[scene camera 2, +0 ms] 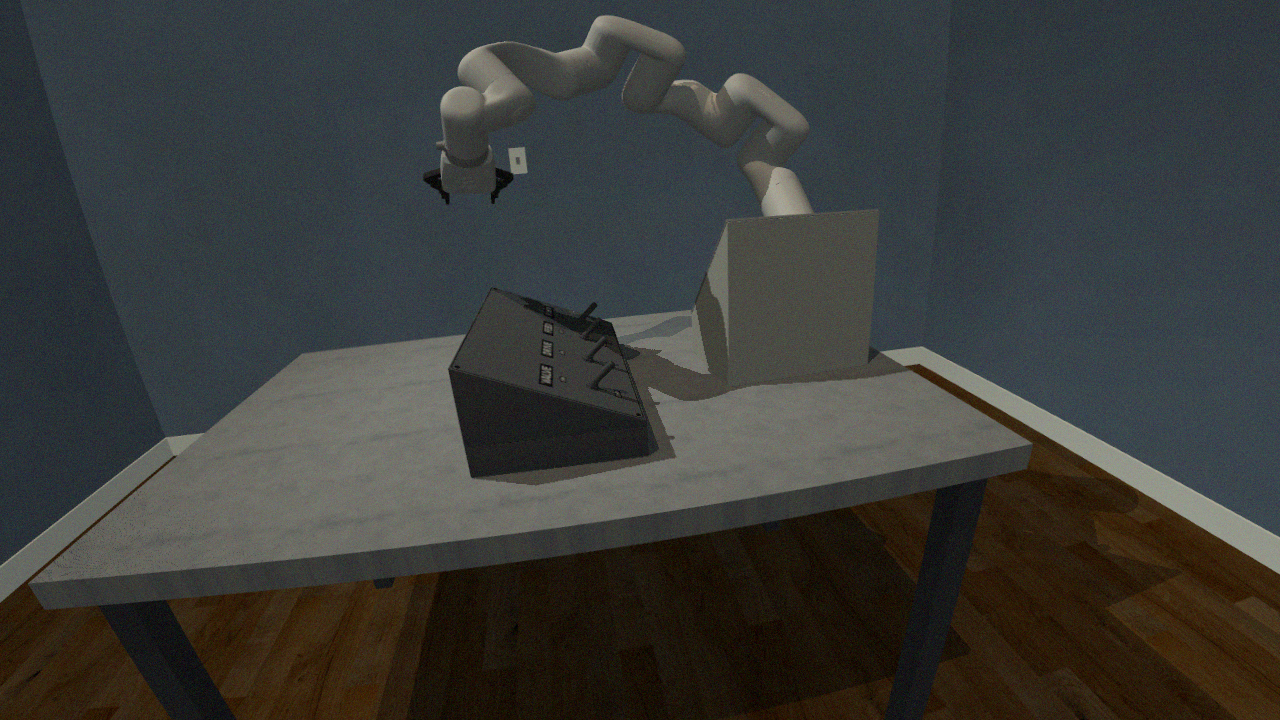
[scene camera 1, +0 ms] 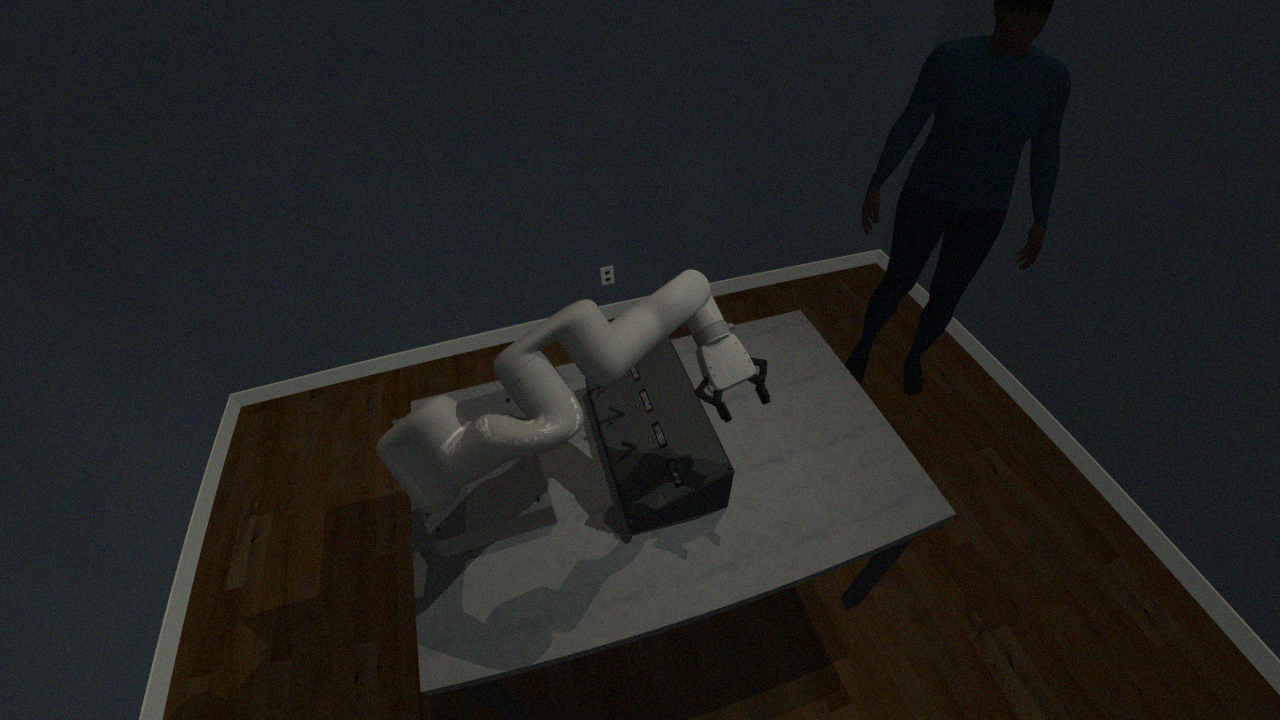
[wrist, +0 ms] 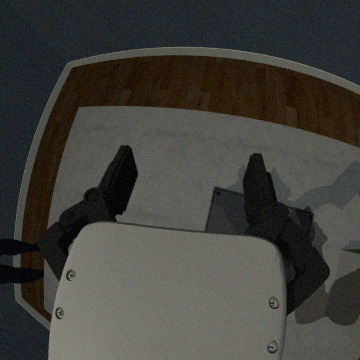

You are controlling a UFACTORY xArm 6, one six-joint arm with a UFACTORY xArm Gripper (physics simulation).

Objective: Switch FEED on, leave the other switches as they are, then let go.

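Seen in the pictures: gripper, fingertip midpoint: (scene camera 2: 470,198) (scene camera 1: 748,412) (wrist: 189,162); arm's base, link origin: (scene camera 2: 804,252).
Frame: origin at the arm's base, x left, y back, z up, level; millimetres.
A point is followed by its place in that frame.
Observation:
A dark sloped switch box (scene camera 1: 704,438) @(y -591, x -137, z -63 mm) (scene camera 2: 501,335) @(y -591, x 56, z -71 mm) (wrist: 225,212) @(y -582, x -212, z -63 mm) stands on the pale table (scene camera 1: 832,447) @(y -968, x -216, z -220 mm) (scene camera 2: 340,429) @(y -906, x -2, z -220 mm) (wrist: 165,130) @(y -765, x -429, z -220 mm). Several lever switches stick up from its sloping face; in scene camera 2 the nearest lever (scene camera 2: 604,374) @(y -447, x 198, z -110 mm) and the one behind it (scene camera 2: 597,349) @(y -436, x 79, z -112 mm) lean up and to the right. Small label plates sit beside the levers, too small to read, so I cannot tell which is FEED. My gripper (scene camera 1: 744,408) @(y -624, x -244, z 142 mm) (scene camera 2: 469,202) @(y -624, x -244, z 142 mm) (wrist: 189,162) @(y -624, x -244, z 142 mm) is open and empty, high above the table beyond the high edge of the box, touching nothing. In the wrist view a finger partly hides the box.
A large pale block (scene camera 2: 799,300) @(y -61, x 87, z -70 mm) stands on the table near the arm's base, to the right of the switch box in scene camera 2. The arm (scene camera 1: 608,344) @(y -350, x -225, z 420 mm) (scene camera 2: 653,80) @(y -240, x -173, z 342 mm) arches above the box. A person (scene camera 1: 993,134) stands beyond the table's far end.

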